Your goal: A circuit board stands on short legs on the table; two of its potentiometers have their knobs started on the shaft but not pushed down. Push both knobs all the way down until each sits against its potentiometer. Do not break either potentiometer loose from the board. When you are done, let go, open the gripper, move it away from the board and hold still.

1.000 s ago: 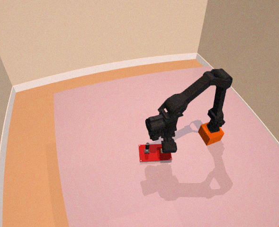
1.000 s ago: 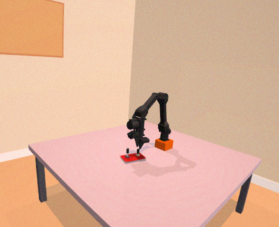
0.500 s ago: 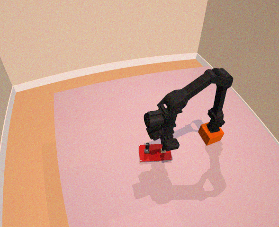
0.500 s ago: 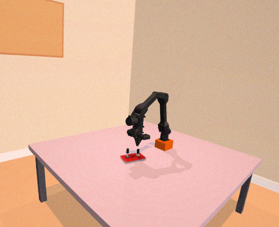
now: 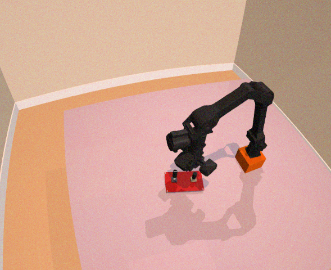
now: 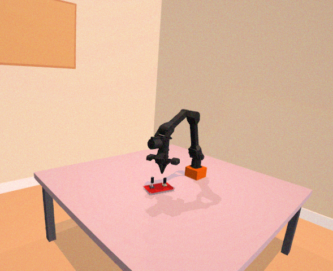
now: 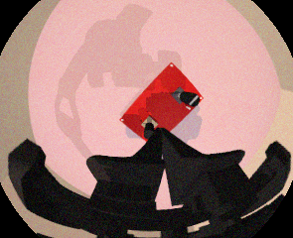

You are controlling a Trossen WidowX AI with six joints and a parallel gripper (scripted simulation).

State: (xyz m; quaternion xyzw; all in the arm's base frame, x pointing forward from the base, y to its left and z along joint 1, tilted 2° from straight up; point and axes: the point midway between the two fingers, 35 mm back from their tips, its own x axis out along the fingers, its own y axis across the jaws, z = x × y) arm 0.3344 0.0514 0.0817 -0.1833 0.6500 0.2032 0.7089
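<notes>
Now: the black knob 50 mm ahead of my gripper tip, 20 mm to the right of it and 30 mm below it.
</notes>
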